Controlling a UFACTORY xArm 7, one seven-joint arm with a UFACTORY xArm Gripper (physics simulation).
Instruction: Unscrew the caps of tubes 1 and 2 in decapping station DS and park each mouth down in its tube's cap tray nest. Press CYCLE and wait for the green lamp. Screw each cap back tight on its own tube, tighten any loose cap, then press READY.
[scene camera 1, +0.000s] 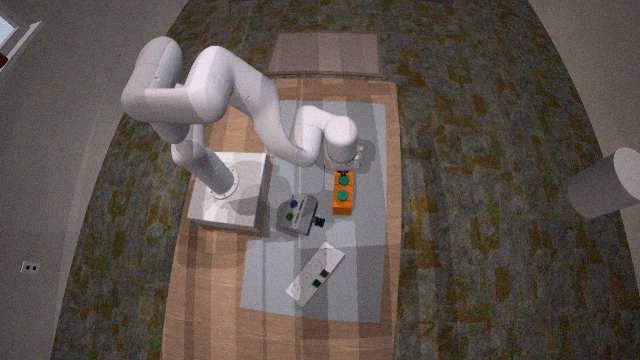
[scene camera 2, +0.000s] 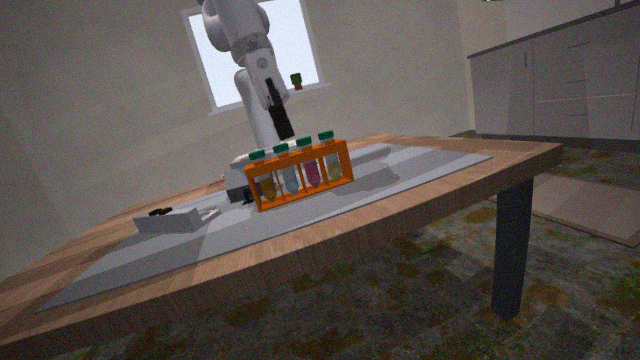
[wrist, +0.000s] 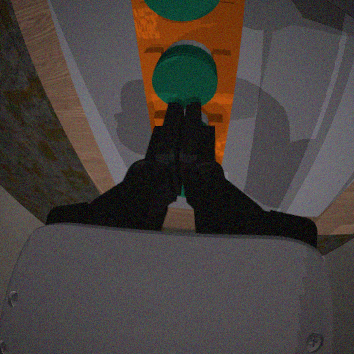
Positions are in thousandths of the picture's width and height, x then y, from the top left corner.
In view: my gripper (scene camera 2: 449, 385) and a grey mat (wrist: 798, 411).
My gripper also shows in the wrist view (wrist: 527, 349).
